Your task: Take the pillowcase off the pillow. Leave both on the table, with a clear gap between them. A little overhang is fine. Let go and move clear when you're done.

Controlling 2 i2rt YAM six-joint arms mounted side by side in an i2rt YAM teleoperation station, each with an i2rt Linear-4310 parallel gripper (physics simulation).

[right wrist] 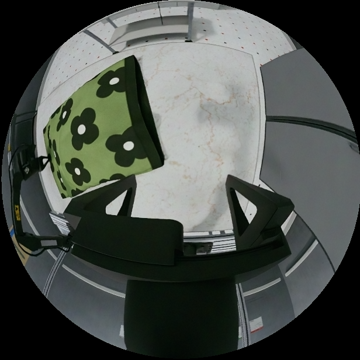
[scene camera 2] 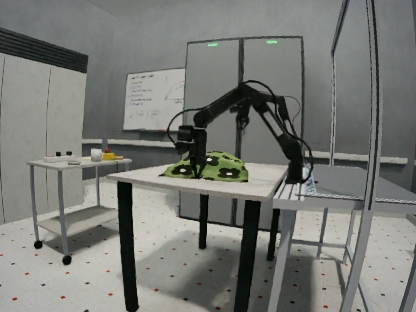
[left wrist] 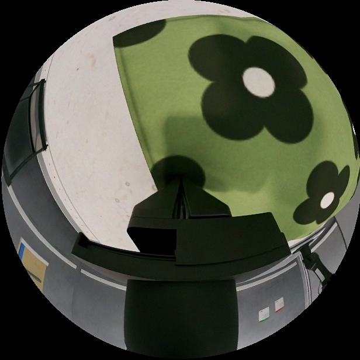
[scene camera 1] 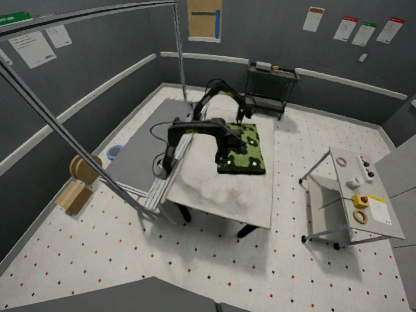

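The green pillowcase point(scene camera 1: 254, 149) point(scene camera 2: 239, 175) point(left wrist: 160, 100) point(right wrist: 100, 110) with dark flowers lies on the pale table point(scene camera 1: 215, 200) point(scene camera 2: 145, 175) point(left wrist: 85, 100) point(right wrist: 200, 125). It bulges in the middle; the pillow is hidden inside. Its black-hemmed opening faces the table's middle in the right wrist view. My left gripper point(scene camera 1: 239, 121) point(scene camera 2: 198, 175) point(left wrist: 181, 178) is pointed down and shut on the pillowcase near the edge at its closed end. My right gripper point(scene camera 1: 221, 162) point(scene camera 2: 242, 127) point(right wrist: 180, 179) is open and empty, above the table beside the opening end.
A dark cart point(scene camera 1: 272, 75) stands beyond the upper end of the table in scene camera 1. A light cart point(scene camera 1: 382, 232) with small items stands at the right there. The grey bench point(scene camera 1: 145, 145) and frame post point(scene camera 1: 181, 55) lie on the arms' base side.
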